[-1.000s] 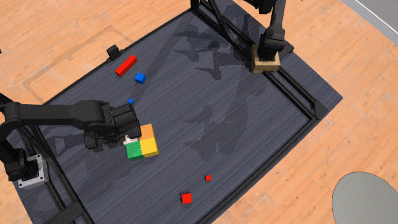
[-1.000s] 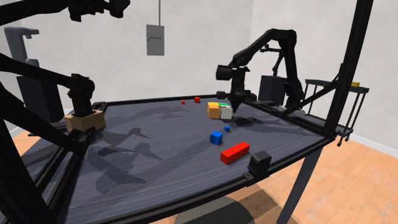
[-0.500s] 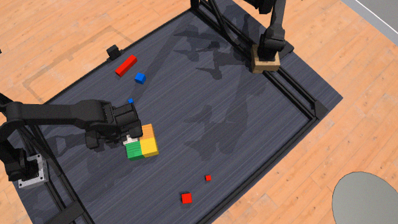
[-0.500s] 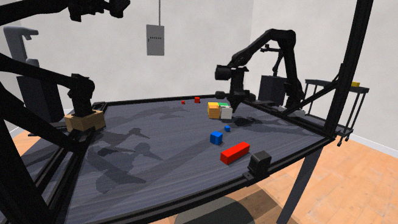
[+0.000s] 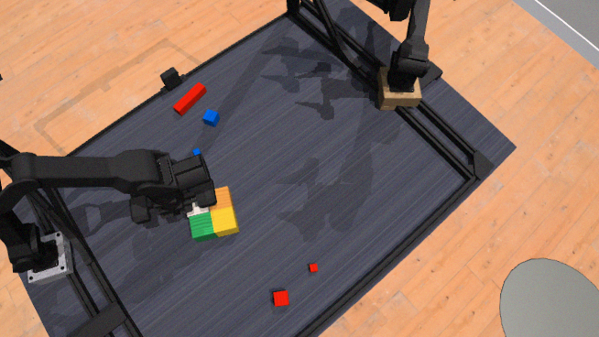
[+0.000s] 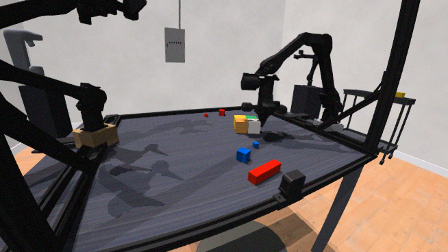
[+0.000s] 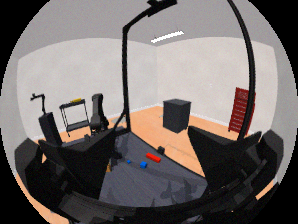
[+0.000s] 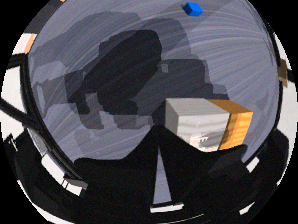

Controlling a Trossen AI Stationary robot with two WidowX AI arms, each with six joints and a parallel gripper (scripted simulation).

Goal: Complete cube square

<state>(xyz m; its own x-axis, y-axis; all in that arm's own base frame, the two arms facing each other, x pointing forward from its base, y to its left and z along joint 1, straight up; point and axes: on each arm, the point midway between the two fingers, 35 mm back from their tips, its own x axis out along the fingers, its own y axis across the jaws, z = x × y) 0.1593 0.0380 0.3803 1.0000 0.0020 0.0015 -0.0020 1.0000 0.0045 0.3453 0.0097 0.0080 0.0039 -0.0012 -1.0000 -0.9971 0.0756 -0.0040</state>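
Right now the white cube is 4 cm to the left of my right hand, 3 cm below it and 1 cm ahead of it. Round my right hand: green cube 6 cm ahead, 3 cm to the left, 3 cm below; orange cube 9 cm to the left, 3 cm below, 2 cm ahead; yellow cube 8 cm to the left, 7 cm ahead, 3 cm below.
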